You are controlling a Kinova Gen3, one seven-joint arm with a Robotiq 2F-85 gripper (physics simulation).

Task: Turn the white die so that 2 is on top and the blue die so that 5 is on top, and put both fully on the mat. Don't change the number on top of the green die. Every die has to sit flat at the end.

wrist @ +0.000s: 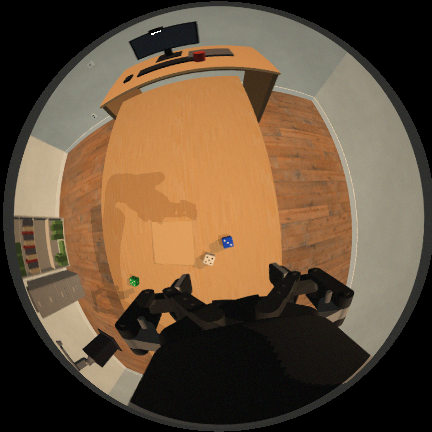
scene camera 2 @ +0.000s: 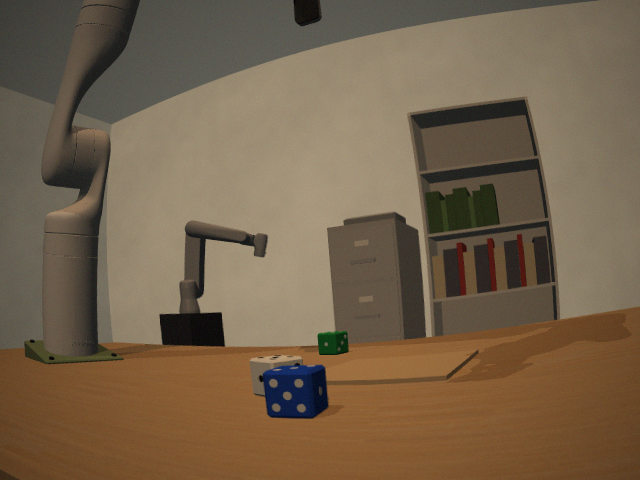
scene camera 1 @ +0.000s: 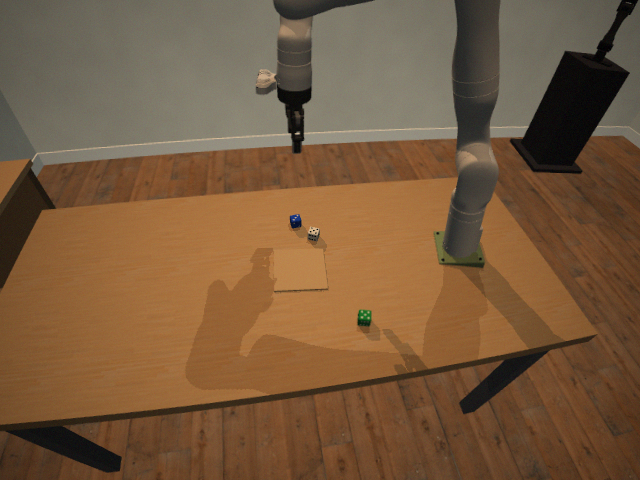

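Note:
The white die [scene camera 1: 313, 233] [scene camera 2: 256, 367] [wrist: 209, 259] sits flat on the table, off the mat, and appears to show 5 on top. The blue die [scene camera 1: 295, 221] [scene camera 2: 295, 392] [wrist: 227, 242] sits flat close to it, farther from the mat, with 3 on top; its 5 faces scene camera 2 and partly hides the white die there. The green die [scene camera 1: 364, 317] [scene camera 2: 332, 343] [wrist: 134, 281] sits flat off the mat with 5 on top. The thin wood-coloured mat [scene camera 1: 300, 270] [scene camera 2: 403, 367] [wrist: 173, 242] bears no die. My gripper [scene camera 1: 296, 149] [wrist: 230, 277] is open and empty, high above the table.
The arm's green base plate [scene camera 1: 458, 262] [scene camera 2: 62, 357] is bolted to the table [scene camera 1: 129, 320]. A desk [wrist: 240, 61] with a monitor [wrist: 165, 39] and a red mug [wrist: 199, 56] stands beyond one table end. A filing cabinet [scene camera 2: 364, 279] and a bookshelf [scene camera 2: 478, 229] stand farther off.

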